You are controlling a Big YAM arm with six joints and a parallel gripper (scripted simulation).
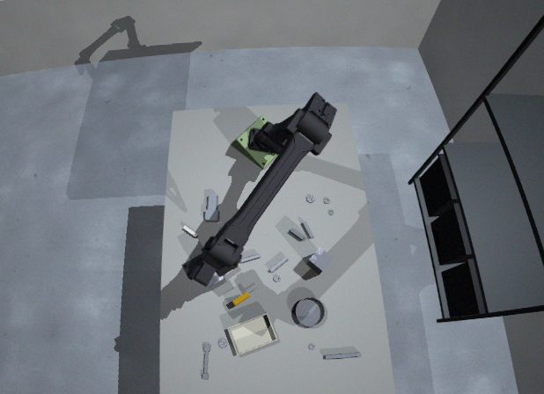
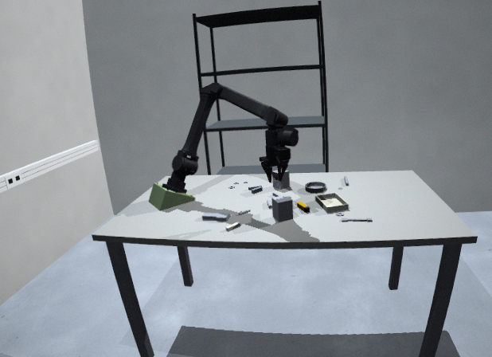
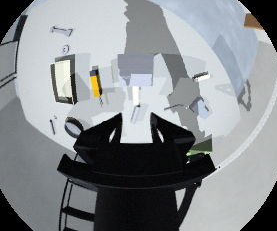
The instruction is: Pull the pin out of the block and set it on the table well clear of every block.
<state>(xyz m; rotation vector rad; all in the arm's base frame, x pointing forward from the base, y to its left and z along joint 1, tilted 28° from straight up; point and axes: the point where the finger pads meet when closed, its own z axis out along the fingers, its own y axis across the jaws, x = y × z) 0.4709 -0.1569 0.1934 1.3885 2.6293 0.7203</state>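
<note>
The pale pin lies 100 mm below my hand, 20 mm to the right of it and 10 mm ahead of it. Round my hand: white bar 160 mm to the right, 140 mm below, 130 mm behind; grey block 100 mm below, 40 mm to the right, 30 mm ahead; shallow cream tray 210 mm ahead, 130 mm below, 110 mm to the left.
</note>
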